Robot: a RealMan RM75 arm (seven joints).
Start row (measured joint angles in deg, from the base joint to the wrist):
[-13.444, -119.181, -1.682, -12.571, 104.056, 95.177, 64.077]
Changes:
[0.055, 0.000, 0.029, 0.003, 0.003, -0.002, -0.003]
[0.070, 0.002, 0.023, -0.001, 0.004, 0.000, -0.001]
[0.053, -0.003, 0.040, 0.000, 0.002, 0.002, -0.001]
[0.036, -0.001, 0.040, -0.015, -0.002, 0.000, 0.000]
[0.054, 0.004, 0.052, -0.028, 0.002, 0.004, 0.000]
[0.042, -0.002, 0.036, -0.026, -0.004, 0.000, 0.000]
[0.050, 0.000, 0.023, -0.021, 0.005, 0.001, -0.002]
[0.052, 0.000, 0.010, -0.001, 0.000, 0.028, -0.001]
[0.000, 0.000, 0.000, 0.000, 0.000, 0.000, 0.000]
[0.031, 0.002, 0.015, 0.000, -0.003, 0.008, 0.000]
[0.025, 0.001, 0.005, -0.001, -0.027, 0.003, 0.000]
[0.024, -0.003, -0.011, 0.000, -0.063, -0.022, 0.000]
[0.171, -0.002, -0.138, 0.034, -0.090, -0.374, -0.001]
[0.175, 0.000, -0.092, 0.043, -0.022, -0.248, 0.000]
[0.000, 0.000, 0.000, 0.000, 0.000, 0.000, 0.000]
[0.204, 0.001, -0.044, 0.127, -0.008, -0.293, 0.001]
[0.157, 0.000, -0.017, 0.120, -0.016, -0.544, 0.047]
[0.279, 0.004, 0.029, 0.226, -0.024, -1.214, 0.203]
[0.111, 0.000, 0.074, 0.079, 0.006, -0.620, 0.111]
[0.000, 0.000, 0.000, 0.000, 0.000, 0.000, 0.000]
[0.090, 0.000, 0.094, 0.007, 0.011, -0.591, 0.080]
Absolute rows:
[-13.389, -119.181, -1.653, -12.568, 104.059, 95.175, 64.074]
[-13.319, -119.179, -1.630, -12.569, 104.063, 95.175, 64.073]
[-13.266, -119.182, -1.590, -12.569, 104.065, 95.177, 64.072]
[-13.230, -119.183, -1.550, -12.584, 104.063, 95.177, 64.072]
[-13.176, -119.179, -1.498, -12.612, 104.065, 95.181, 64.072]
[-13.134, -119.181, -1.462, -12.638, 104.061, 95.181, 64.072]
[-13.084, -119.181, -1.439, -12.659, 104.066, 95.182, 64.070]
[-13.032, -119.181, -1.429, -12.660, 104.066, 95.210, 64.069]
[-13.032, -119.181, -1.429, -12.660, 104.066, 95.210, 64.069]
[-13.001, -119.179, -1.414, -12.660, 104.063, 95.218, 64.069]
[-12.976, -119.178, -1.409, -12.661, 104.036, 95.221, 64.069]
[-12.952, -119.181, -1.420, -12.661, 103.973, 95.199, 64.069]
[-12.781, -119.183, -1.558, -12.627, 103.883, 94.825, 64.068]
[-12.606, -119.183, -1.650, -12.584, 103.861, 94.577, 64.068]
[-12.606, -119.183, -1.650, -12.584, 103.861, 94.577, 64.068]
[-12.402, -119.182, -1.694, -12.457, 103.853, 94.284, 64.069]
[-12.245, -119.182, -1.711, -12.337, 103.837, 93.740, 64.116]
[-11.966, -119.178, -1.682, -12.111, 103.813, 92.526, 64.319]
[-11.855, -119.178, -1.608, -12.032, 103.819, 91.906, 64.430]
[-11.855, -119.178, -1.608, -12.032, 103.819, 91.906, 64.430]
[-11.765, -119.178, -1.514, -12.025, 103.830, 91.315, 64.510]

